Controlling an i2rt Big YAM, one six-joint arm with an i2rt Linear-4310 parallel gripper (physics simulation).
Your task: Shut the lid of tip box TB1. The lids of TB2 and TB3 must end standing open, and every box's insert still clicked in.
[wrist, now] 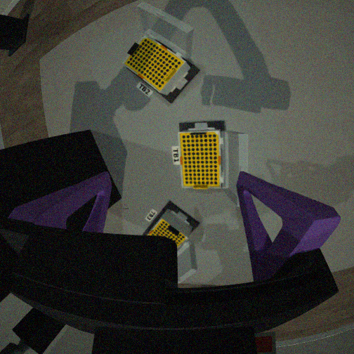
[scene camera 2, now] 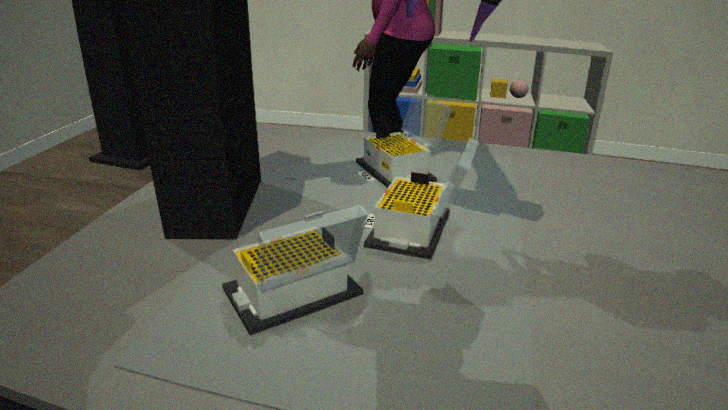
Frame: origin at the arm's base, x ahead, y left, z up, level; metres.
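Seen in the pictures: gripper, fingertip midpoint: [scene camera 2: 440, 28].
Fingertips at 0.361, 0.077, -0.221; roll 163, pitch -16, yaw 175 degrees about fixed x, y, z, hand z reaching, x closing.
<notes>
Pixels of each thing's top centre, then the offset from my fingertips to it, as dx, dy, dz.
- Tip box TB1, top centre: [scene camera 2: 404, 190] -0.030, -0.044, -0.244
- TB2, top centre: [scene camera 2: 390, 141] -0.113, +0.166, -0.244
- TB3, top centre: [scene camera 2: 284, 245] -0.131, -0.252, -0.244
Tip box TB1 [scene camera 2: 405, 226] [wrist: 199, 162] stands mid-table, its clear lid [scene camera 2: 464, 160] [wrist: 243, 150] open on the right, its yellow insert level. TB2 [scene camera 2: 407, 165] [wrist: 155, 62], behind it, has its clear lid [wrist: 167, 20] open. TB3 [scene camera 2: 305, 292] [wrist: 168, 232], nearest scene camera 2, has its clear lid [scene camera 2: 351, 231] [wrist: 187, 267] standing open. Both their inserts look seated; TB3's is partly hidden in the wrist view by the gripper body. My gripper [scene camera 2: 441, 28] [wrist: 173, 178] is open and empty, high above the boxes, its purple fingers wide apart; TB1 shows between and beyond them in the wrist view.
A tall black column [scene camera 2: 203, 117] stands left of the boxes. A person [scene camera 2: 389, 76] in a pink top shows behind TB2 in scene camera 2. A white cube shelf [scene camera 2: 534, 43] with coloured bins stands by the wall. A dark block [wrist: 50, 160] shows at left in the wrist view.
</notes>
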